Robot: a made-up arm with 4 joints.
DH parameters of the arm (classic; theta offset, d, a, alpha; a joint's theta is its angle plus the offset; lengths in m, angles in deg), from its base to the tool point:
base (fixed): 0 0.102 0 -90
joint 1: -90 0.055 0.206 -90
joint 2: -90 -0.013 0.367 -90
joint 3: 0 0.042 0.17 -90
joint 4: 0 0.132 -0.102 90
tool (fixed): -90 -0.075 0 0
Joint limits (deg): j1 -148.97..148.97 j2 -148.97..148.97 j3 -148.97..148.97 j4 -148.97..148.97
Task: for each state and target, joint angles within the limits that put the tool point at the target. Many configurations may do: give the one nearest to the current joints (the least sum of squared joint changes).
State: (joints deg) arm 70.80 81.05 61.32 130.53
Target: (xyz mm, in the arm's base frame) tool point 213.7 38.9 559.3
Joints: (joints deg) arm 44.44 54.90 98.08 128.55
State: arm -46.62 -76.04 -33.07 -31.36
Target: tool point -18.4 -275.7 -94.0
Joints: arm -30.27 -125.58 -16.21 -14.38
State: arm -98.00 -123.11 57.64 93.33
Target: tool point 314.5 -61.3 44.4
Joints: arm -118.68 -125.27 28.41 118.22
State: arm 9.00 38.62 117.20 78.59
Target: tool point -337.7 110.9 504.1
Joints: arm -23.07 47.64 80.51 103.07
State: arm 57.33 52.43 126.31 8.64
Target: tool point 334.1 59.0 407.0
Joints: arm 41.35 83.14 135.22 28.67
